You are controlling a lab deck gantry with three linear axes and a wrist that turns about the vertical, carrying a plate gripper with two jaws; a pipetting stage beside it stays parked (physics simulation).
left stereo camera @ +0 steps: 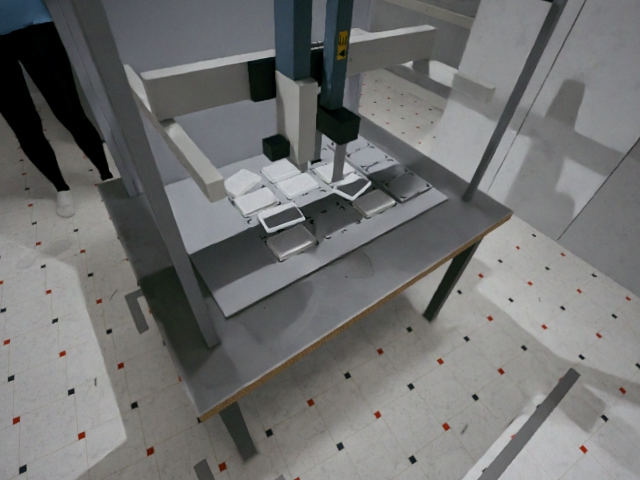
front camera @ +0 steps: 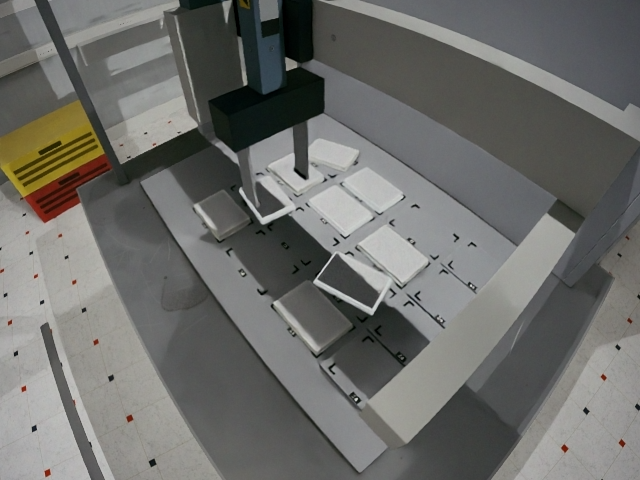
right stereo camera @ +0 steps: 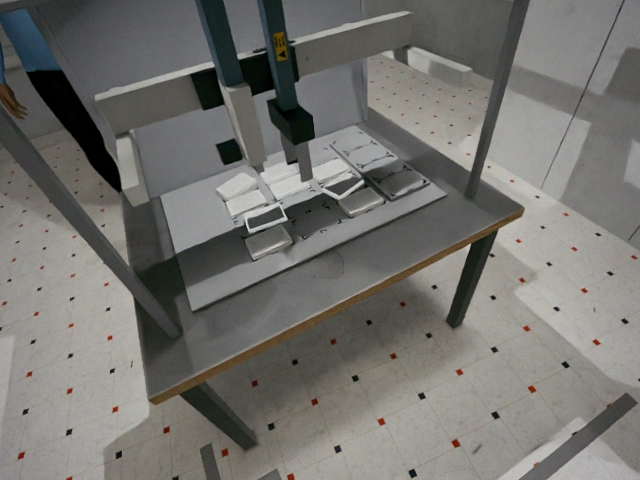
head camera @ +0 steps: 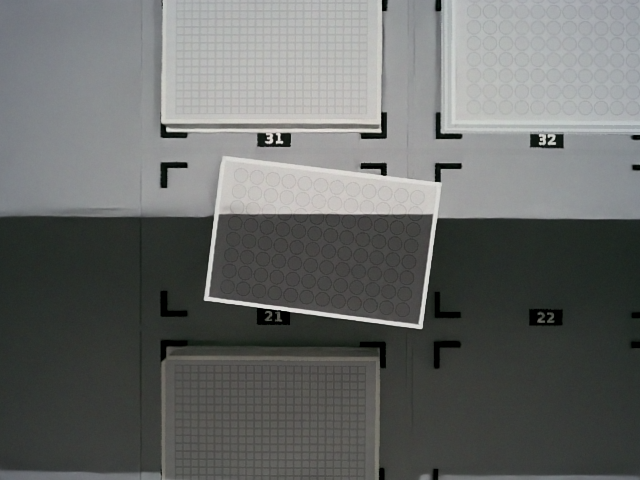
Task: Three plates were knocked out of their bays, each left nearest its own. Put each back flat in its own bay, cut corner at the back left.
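Frame: origin at the robot's base, x ahead, y left, z up, level; centimetres.
Seen in the pictures: gripper, between the fingertips: [left stereo camera: 325, 171] [front camera: 277, 187] [right stereo camera: 299, 171]; robot's base, origin of its link: [left stereo camera: 280, 261] [front camera: 194, 209] [right stereo camera: 254, 260].
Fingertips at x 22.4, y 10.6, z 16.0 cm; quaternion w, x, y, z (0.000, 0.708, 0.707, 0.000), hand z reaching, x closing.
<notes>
Pixels of each thing's top centre, then the offset from my fingertips to it. "spot": a spot on its surface instead.
- bay 21, a spot on its surface: [head camera: 323, 258] [front camera: 262, 198] [left stereo camera: 282, 216] [right stereo camera: 265, 217] spot: dz -14.4, dx -13.0, dy +3.4 cm
- second plate, centre of its top: [front camera: 353, 278] [right stereo camera: 342, 183] [left stereo camera: 352, 184] dz -14.3, dx +16.3, dy +4.3 cm
- third plate, centre of its top: [front camera: 330, 151] [left stereo camera: 240, 180] [right stereo camera: 235, 184] dz -14.3, dx -15.9, dy +26.7 cm
- Plate 31, centre of its top: [head camera: 271, 50] [front camera: 295, 170] [left stereo camera: 256, 199] [right stereo camera: 245, 201] dz -14.6, dx -16.0, dy +15.1 cm
- front-row plate, centre of its top: [head camera: 269, 428] [front camera: 220, 211] [left stereo camera: 291, 239] [right stereo camera: 268, 239] dz -14.6, dx -16.0, dy -6.3 cm
- Plate 32, centre of its top: [head camera: 561, 51] [front camera: 339, 206] [left stereo camera: 297, 183] [right stereo camera: 289, 184] dz -14.6, dx +0.5, dy +15.1 cm
The plate near bay 21 [front camera: 272, 199] [head camera: 323, 258] [left stereo camera: 281, 218] [right stereo camera: 264, 219] lies askew, its right end overhanging the gap towards bay 22. A second plate [front camera: 353, 283] [left stereo camera: 354, 187] [right stereo camera: 343, 187] lies turned behind the front-row plate at the right. A third plate [front camera: 333, 153] [left stereo camera: 242, 181] [right stereo camera: 237, 186] lies turned in the back row at the left. My gripper [front camera: 279, 189] [left stereo camera: 328, 170] [right stereo camera: 298, 170] is open and empty, jaws wide apart, raised above the deck. It does not show in the head view. I cannot tell where the cut corners are.
Plate 31 [front camera: 295, 173] [head camera: 271, 62] stands behind bay 21, and a front-row plate [front camera: 222, 212] [head camera: 271, 418] stands before it. Plate 32 [front camera: 341, 209] [head camera: 547, 62] is at the back right in the head view. The pipetting stage [left stereo camera: 297, 118] [right stereo camera: 240, 124] hangs left of my gripper.
</notes>
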